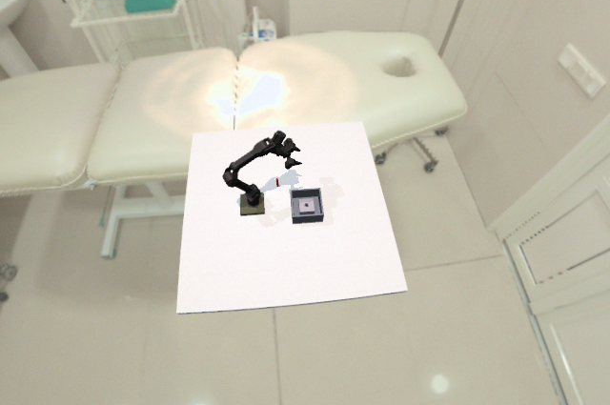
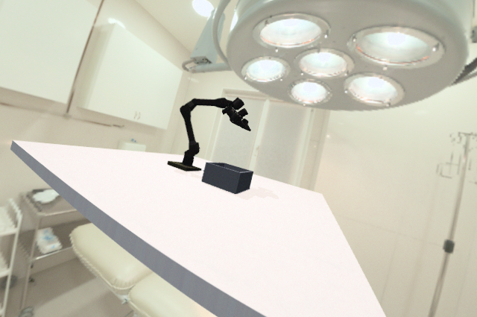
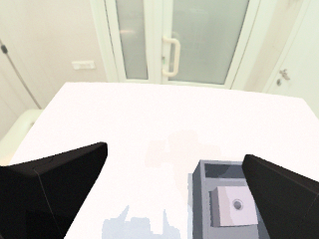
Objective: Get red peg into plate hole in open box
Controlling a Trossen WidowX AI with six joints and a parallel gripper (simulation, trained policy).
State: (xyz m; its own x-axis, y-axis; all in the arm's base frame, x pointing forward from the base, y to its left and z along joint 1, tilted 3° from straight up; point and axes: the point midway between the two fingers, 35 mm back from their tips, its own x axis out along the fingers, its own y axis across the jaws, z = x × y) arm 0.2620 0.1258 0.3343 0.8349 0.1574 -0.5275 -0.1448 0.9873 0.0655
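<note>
The red peg is 150 mm behind my gripper tip and 290 mm below it. The rest, counted from my gripper tip: pale plate: 50 mm ahead, 160 mm to the right, 280 mm below; dark grey box: 50 mm ahead, 160 mm to the right, 300 mm below.
</note>
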